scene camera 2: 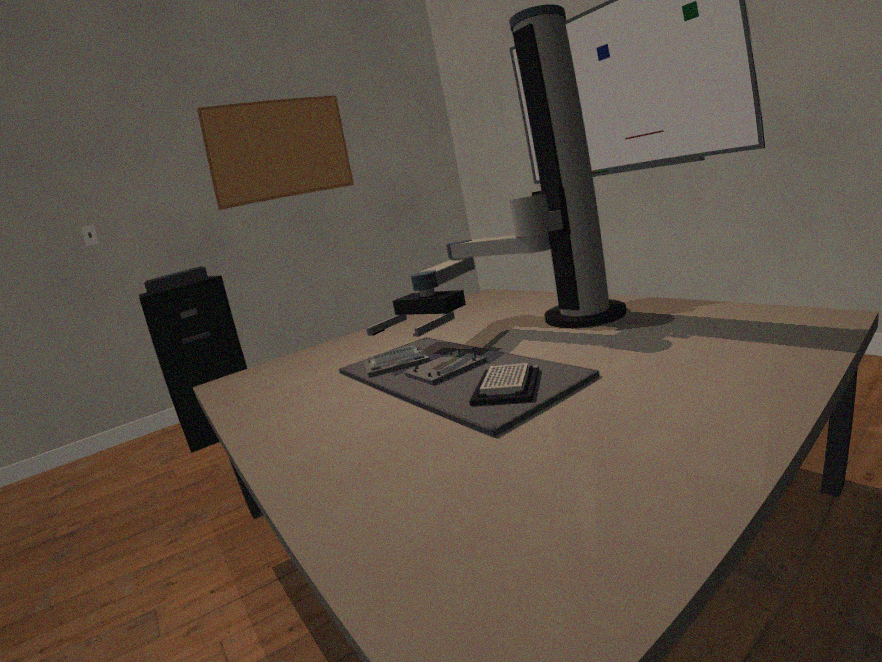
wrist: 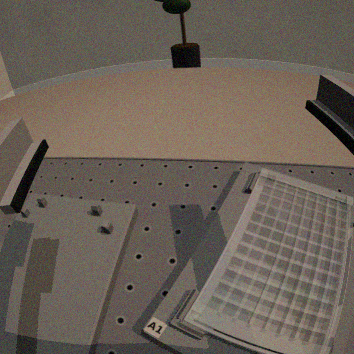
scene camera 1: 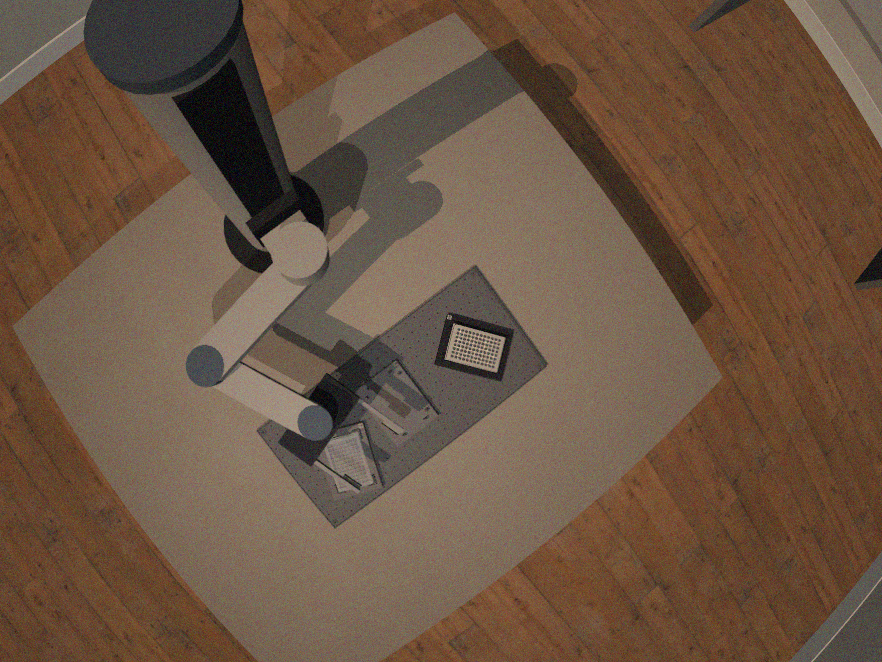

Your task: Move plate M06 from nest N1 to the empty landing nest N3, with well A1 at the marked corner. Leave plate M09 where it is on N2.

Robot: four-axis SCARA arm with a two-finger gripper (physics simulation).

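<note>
A clear plate [scene camera 1: 349, 453] [scene camera 2: 393, 358] [wrist: 285, 260] sits on a pale nest [wrist: 225, 215] with an A1 label at one corner. An empty pale nest [scene camera 1: 421, 413] [scene camera 2: 434, 369] [wrist: 90, 280] lies beside it, mid-board. A white plate [scene camera 1: 475, 347] [scene camera 2: 505, 379] sits on a black nest [scene camera 1: 466, 372] [scene camera 2: 491, 401] at the board's other end. Plate and nest names cannot be read. My gripper [scene camera 1: 382, 460] [scene camera 2: 393, 332] [wrist: 179, 99] is open and empty, above the board. In scene camera 1 one finger shows over the empty nest, the other over the clear plate.
The nests stand on a grey perforated board [scene camera 1: 527, 349] [scene camera 2: 441, 396] [wrist: 155, 250] on the table [scene camera 1: 498, 456] [scene camera 2: 541, 513]. The arm's column [scene camera 1: 213, 135] [scene camera 2: 569, 178] rises behind the board. Small posts [wrist: 96, 210] stand up from the empty nest.
</note>
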